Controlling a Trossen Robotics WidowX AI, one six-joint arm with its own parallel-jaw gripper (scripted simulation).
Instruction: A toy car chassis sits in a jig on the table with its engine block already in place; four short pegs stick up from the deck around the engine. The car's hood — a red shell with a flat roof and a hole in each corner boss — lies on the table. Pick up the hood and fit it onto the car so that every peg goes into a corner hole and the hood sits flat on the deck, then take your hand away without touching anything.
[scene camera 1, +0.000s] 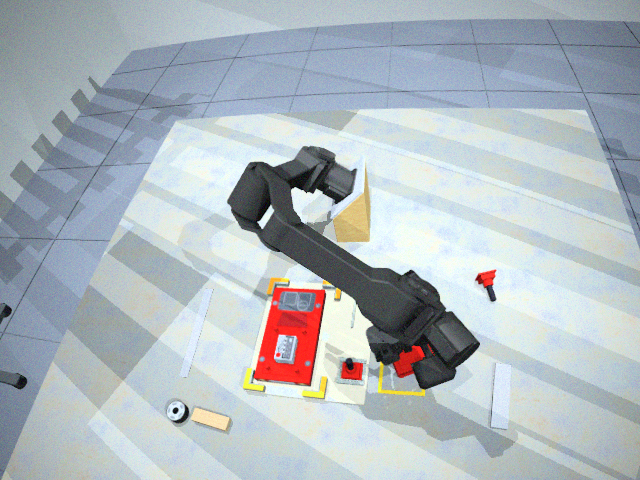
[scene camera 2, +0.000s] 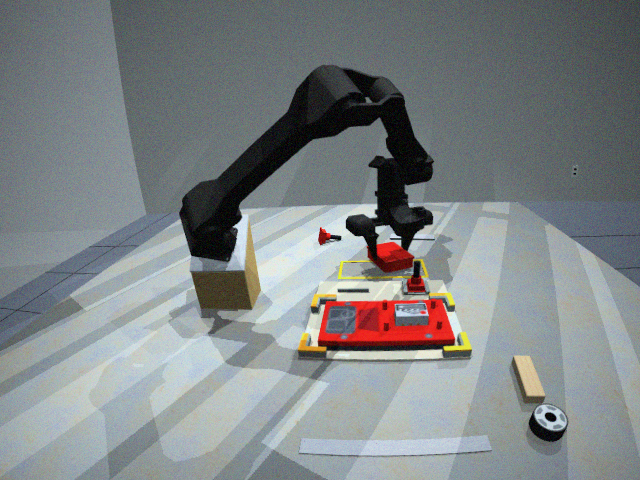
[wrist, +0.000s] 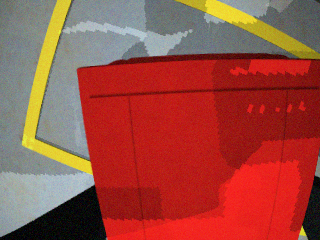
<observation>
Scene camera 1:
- gripper: 416, 351
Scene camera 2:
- gripper: 389, 257
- red hood: 390, 257, held by the gripper
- grey engine block: 412, 314
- wooden block: 529, 384
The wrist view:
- gripper: 205, 191
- red hood: 219, 139
</observation>
